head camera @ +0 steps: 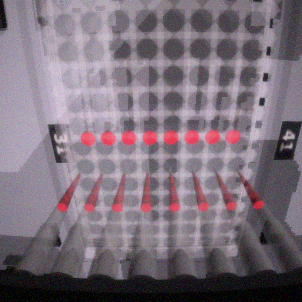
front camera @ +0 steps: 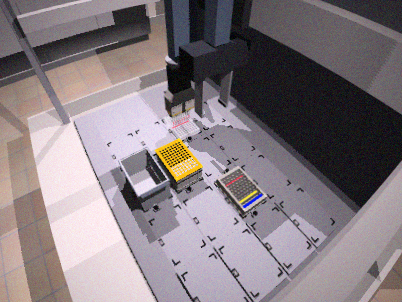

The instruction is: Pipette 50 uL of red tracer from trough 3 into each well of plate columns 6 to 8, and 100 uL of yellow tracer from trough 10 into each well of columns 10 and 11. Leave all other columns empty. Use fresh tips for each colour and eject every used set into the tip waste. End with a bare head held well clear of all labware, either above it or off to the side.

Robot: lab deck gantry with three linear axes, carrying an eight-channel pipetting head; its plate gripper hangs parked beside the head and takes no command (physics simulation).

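Note:
The pipetting head [front camera: 179, 102] is over the back part of the clear well plate [front camera: 193, 132] [head camera: 160, 251]. Eight tips on it hold red liquid [head camera: 146, 192] and point down over the plate. One crosswise column of eight wells [head camera: 149, 137] near the plate's middle is red; its exact number I cannot tell. The trough block [front camera: 230, 197] shows a red strip [front camera: 234, 180], a yellow strip [front camera: 248, 197] and a blue strip. The orange tip rack [front camera: 178, 178] has white tips in its front part. The parked plate gripper [front camera: 212, 109] hangs beside the head, its fingers apart and empty.
The grey open tip waste bin [front camera: 155, 193] stands left of the tip rack. Labels 31 [head camera: 60, 143] and 41 [head camera: 287, 140] flank the plate. Black corner marks and small round pegs are spread over the deck. A low pale wall edges the deck.

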